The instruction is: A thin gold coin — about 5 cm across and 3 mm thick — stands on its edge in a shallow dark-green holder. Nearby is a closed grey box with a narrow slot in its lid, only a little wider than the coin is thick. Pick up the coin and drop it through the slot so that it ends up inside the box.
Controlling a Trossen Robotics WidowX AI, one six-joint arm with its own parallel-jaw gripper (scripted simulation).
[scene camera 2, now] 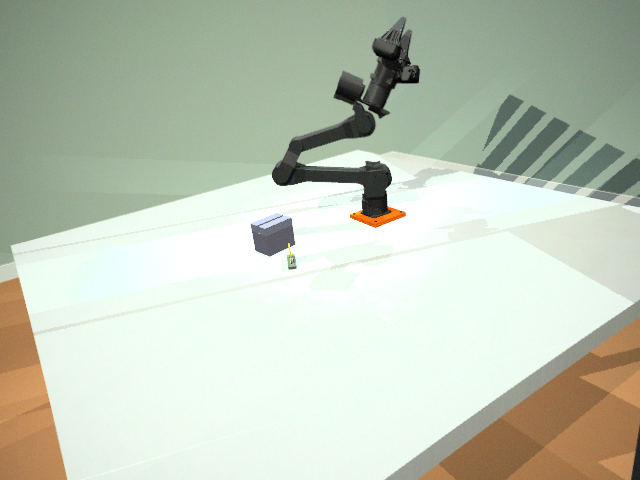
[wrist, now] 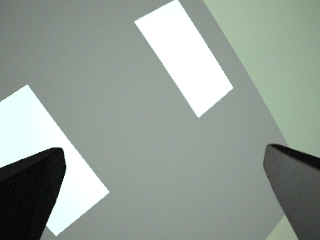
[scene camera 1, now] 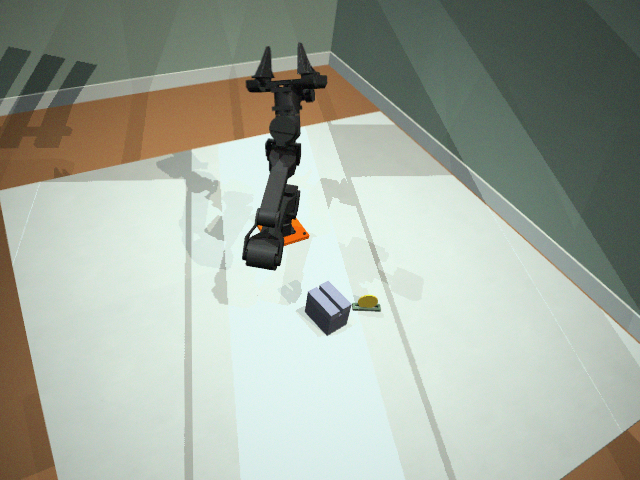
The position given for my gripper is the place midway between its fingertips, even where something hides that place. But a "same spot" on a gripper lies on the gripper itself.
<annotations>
my gripper: scene camera 2; wrist; scene camera 1 283, 44
same spot on my gripper: [wrist: 38, 178] = [scene camera 2: 403, 28]
</annotations>
